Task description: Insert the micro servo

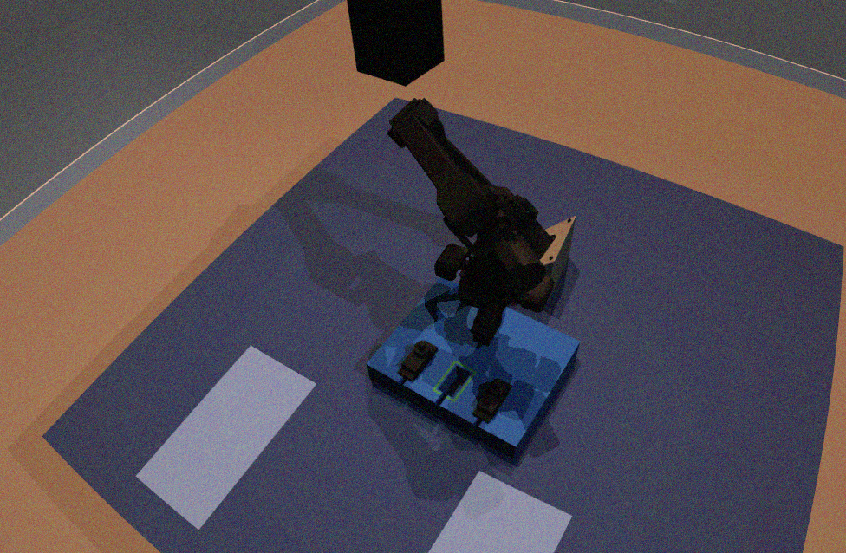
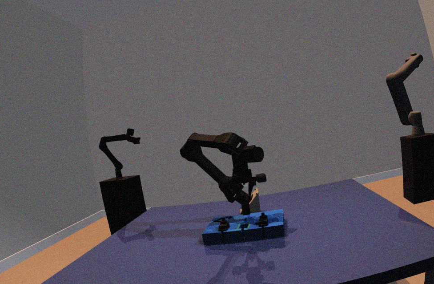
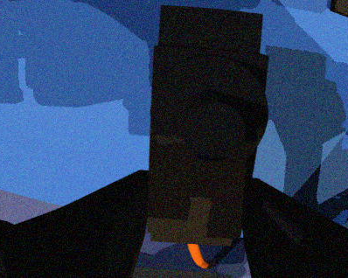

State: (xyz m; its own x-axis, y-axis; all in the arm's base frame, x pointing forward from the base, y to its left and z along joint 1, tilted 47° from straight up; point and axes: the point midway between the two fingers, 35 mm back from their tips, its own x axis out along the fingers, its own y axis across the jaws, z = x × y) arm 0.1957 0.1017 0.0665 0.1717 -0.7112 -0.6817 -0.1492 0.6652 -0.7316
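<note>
The blue deck is 1 cm ahead of my gripper tip and 9 cm below it.
</note>
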